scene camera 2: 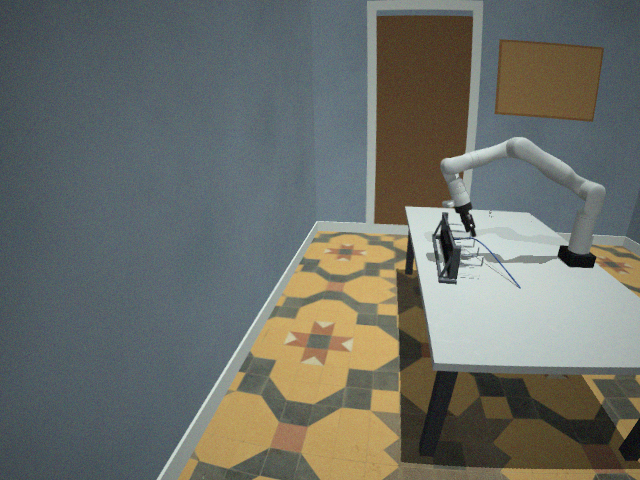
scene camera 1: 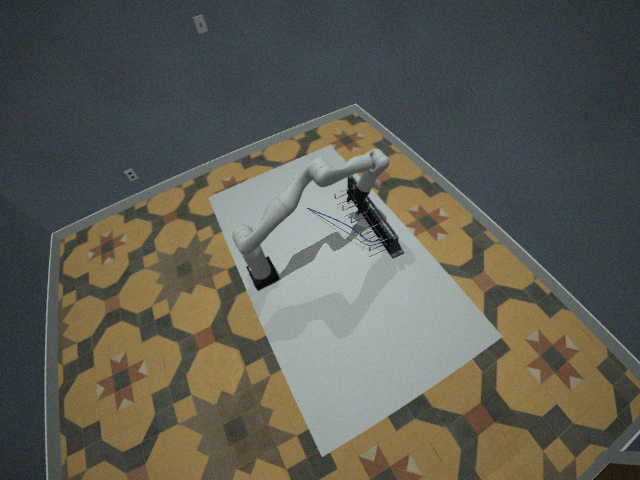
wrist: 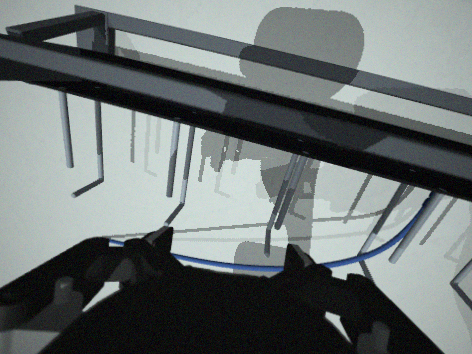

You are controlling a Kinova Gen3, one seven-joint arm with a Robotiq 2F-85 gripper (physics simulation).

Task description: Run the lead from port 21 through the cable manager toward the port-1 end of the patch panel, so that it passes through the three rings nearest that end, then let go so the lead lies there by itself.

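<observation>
The blue lead runs from the patch panel in a curve out over the table. In the wrist view it leaves the panel at the right, crosses the prongs of a ring there, and passes below the hooked tip of the middle ring. Whether it is inside the right ring is unclear. Two more rings stand to the left, with no lead seen between their prongs. My gripper is open, its fingers spread across the lead, not gripping it.
The panel's frame stands along the far edge of the white table. Another ring shows at the wrist view's right edge. The prongs stick out from the panel toward the arm's base.
</observation>
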